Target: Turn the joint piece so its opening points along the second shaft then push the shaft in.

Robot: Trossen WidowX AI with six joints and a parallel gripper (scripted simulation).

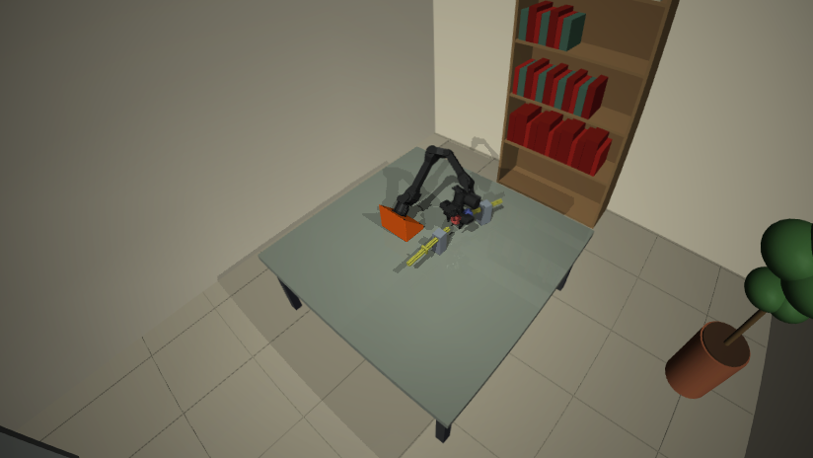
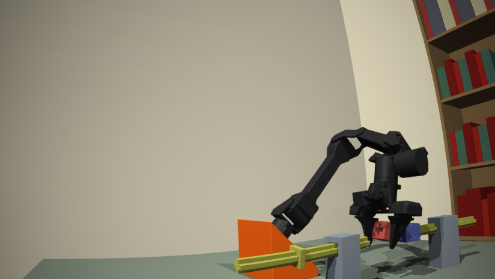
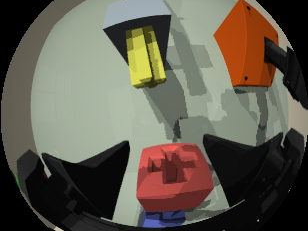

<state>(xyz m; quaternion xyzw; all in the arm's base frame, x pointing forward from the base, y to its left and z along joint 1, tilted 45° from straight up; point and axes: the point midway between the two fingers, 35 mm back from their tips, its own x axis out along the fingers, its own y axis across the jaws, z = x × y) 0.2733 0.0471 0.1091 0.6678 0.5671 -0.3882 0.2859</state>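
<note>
My gripper tip is 20 mm to the right of the red joint piece and 30 mm below it.
</note>
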